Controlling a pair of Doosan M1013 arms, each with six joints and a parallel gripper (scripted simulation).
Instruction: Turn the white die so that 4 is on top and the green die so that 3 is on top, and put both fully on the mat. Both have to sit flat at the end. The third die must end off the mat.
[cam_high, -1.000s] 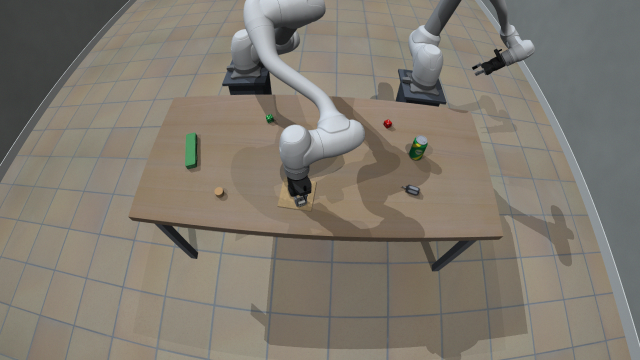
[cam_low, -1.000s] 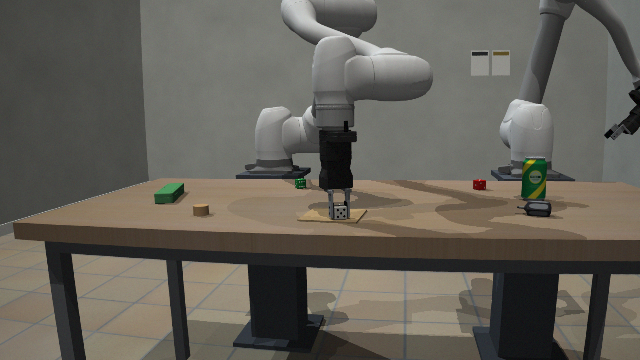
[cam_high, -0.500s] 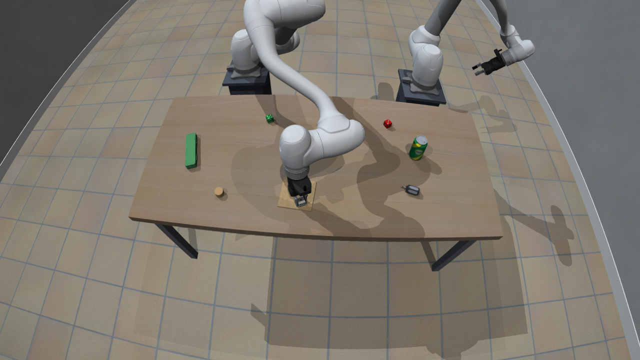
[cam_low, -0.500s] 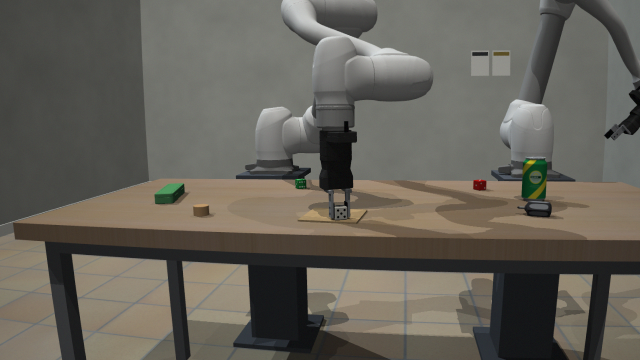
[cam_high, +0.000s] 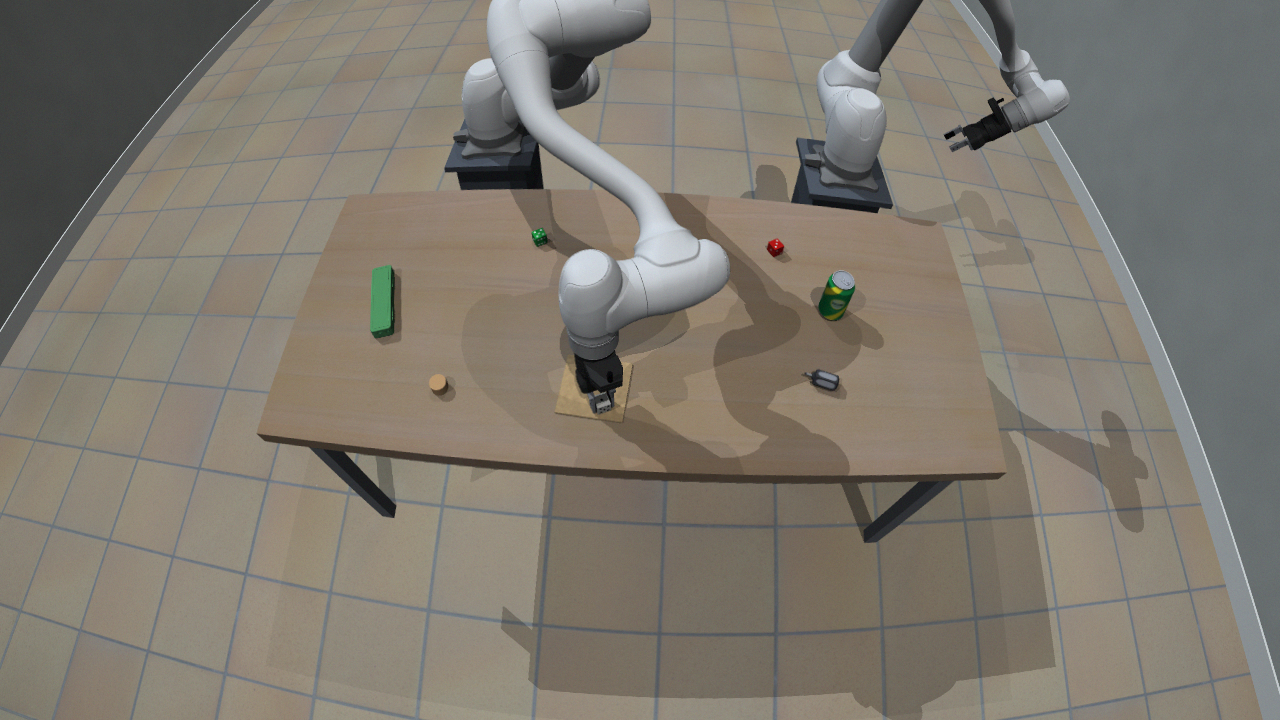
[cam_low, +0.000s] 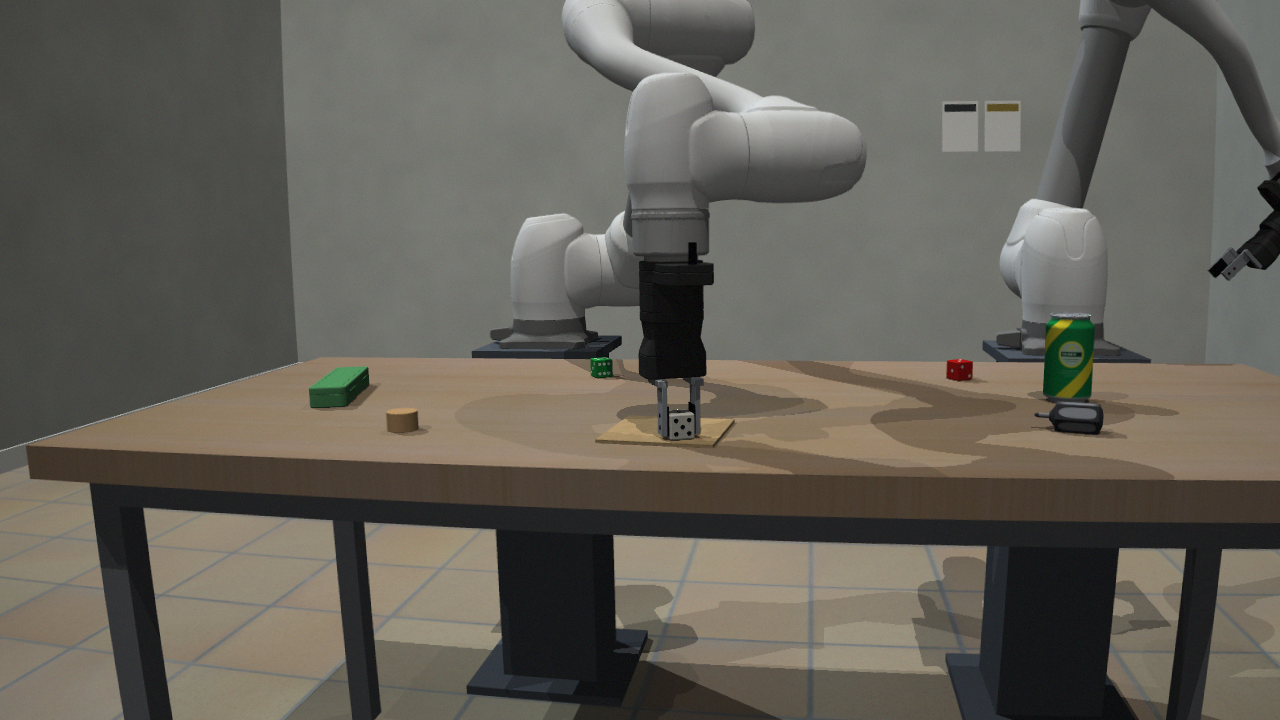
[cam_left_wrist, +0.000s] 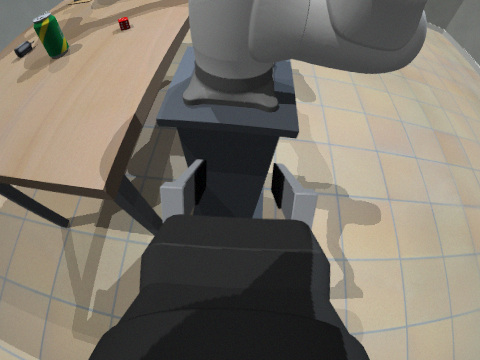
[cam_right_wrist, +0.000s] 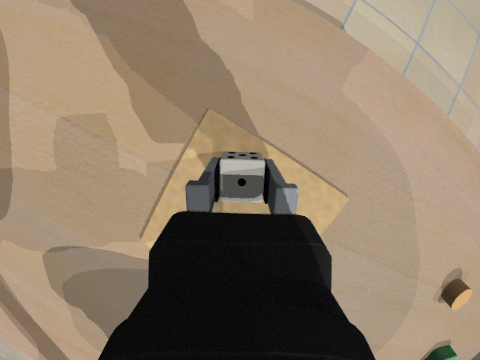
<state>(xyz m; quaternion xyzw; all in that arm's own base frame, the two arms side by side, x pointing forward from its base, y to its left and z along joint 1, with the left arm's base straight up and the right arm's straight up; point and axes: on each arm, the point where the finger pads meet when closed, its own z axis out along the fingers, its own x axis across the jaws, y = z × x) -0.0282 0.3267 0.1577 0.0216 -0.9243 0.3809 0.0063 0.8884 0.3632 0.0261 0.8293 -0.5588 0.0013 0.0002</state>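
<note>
The white die lies 10 mm below my right hand. The rest, counted from my right hand: tan mat (40 mm behind, 20 mm to the right, 20 mm below); then wooden disc (360 mm to the right, 10 mm below); then dark grey object (460 mm to the left, 110 mm behind, 10 mm below).
</note>
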